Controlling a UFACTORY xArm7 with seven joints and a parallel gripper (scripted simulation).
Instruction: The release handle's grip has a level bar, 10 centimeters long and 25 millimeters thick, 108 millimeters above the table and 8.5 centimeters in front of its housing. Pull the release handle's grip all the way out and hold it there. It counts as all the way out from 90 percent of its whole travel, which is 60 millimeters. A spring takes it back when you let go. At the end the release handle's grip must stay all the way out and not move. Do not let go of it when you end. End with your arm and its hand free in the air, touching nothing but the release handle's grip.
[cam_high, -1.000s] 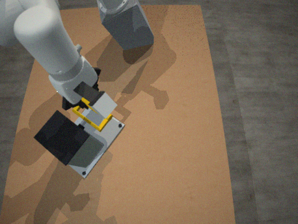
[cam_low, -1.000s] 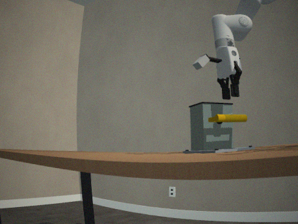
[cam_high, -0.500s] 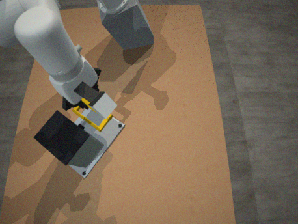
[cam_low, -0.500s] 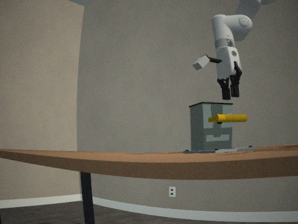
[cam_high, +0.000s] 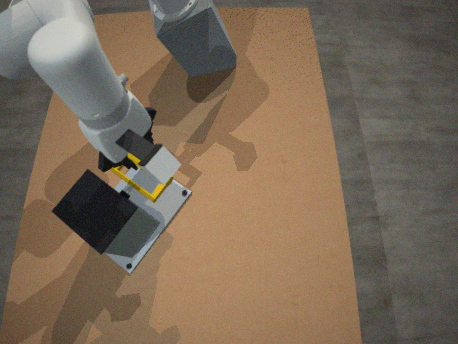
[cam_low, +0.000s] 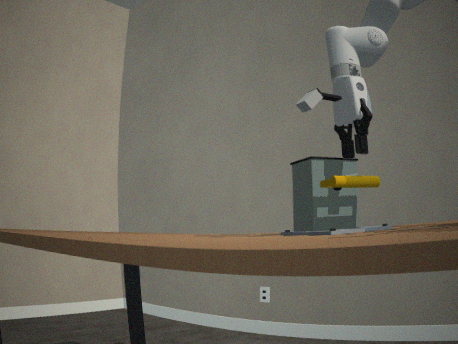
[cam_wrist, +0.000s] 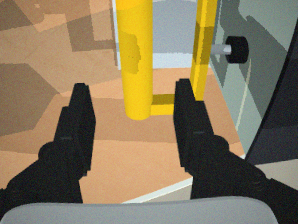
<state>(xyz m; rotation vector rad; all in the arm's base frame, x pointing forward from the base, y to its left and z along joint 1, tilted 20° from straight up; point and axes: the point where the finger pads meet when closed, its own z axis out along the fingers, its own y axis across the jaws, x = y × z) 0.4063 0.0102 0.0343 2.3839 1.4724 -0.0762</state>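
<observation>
The grey baseplate is 90 mm ahead of my hand, 40 mm to the right of it and 180 mm below it.
</observation>
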